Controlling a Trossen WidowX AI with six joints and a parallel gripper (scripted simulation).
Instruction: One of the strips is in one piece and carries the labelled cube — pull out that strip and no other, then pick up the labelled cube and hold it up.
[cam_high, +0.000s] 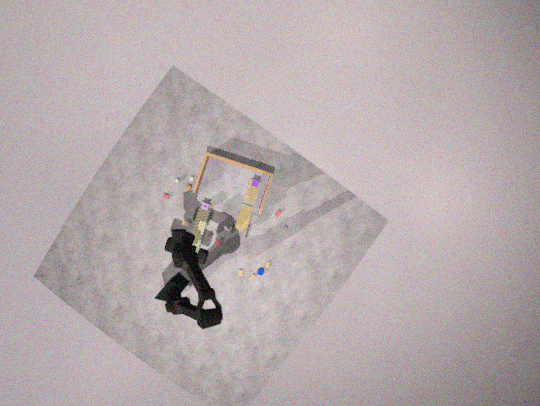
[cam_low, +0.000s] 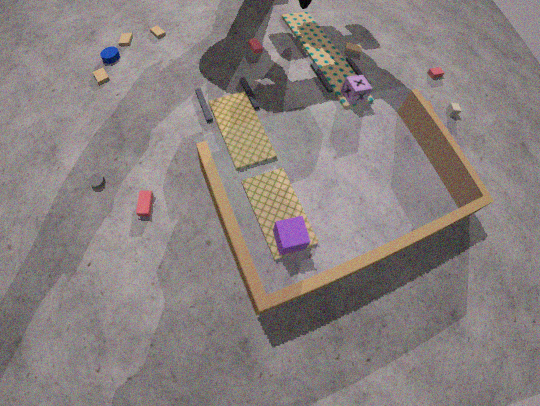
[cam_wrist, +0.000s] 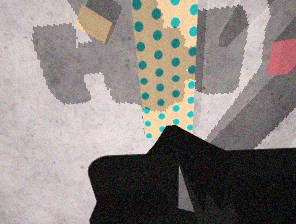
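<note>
Now: the teal-dotted strip 90 mm ahead of my gripper tip, 40 mm to the left of it and 30 mm below it. Also, from my gripper tip: grey disc: 350 mm ahead, 270 mm to the right, 30 mm below; labelled cube: 190 mm ahead, 70 mm to the left, 10 mm below; blue cylinder: 120 mm ahead, 320 mm to the right, 30 mm below.
</note>
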